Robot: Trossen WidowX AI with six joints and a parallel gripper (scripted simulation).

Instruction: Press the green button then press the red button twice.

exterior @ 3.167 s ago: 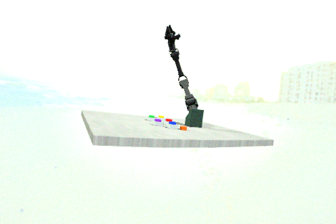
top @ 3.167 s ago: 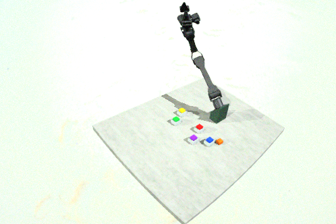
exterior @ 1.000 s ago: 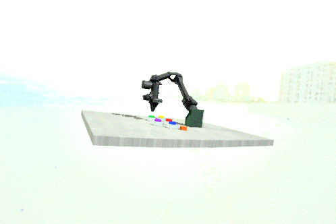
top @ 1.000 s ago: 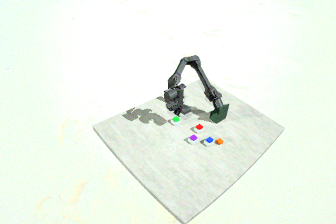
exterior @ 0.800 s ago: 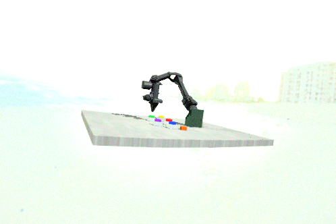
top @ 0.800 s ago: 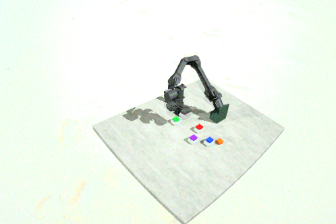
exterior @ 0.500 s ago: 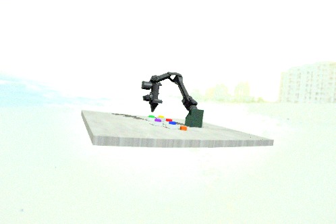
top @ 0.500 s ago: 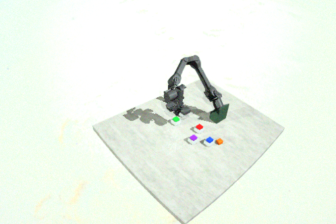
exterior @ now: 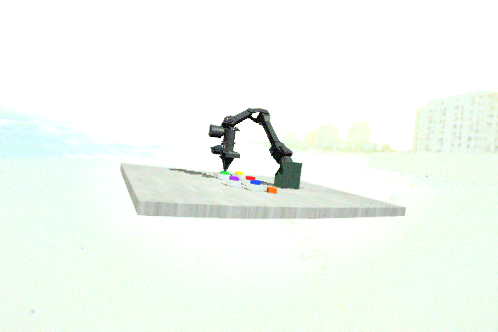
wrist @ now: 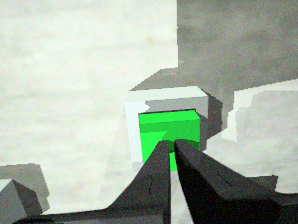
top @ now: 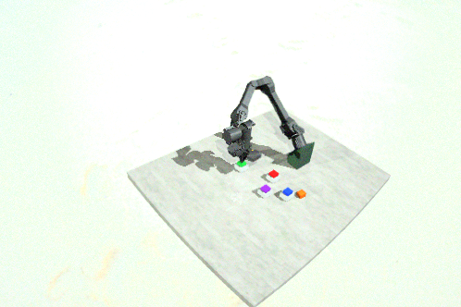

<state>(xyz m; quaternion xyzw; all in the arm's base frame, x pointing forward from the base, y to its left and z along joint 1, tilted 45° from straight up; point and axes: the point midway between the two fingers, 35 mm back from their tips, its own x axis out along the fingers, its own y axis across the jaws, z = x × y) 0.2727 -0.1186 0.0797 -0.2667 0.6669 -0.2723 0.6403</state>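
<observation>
My gripper tip is 10 mm above the green button. Also, from my gripper tip: purple button (30 mm ahead, 200 mm to the left, 10 mm below); then yellow button (100 mm behind, 50 mm to the right, 10 mm below); then red button (70 mm behind, 150 mm to the left, 10 mm below).
</observation>
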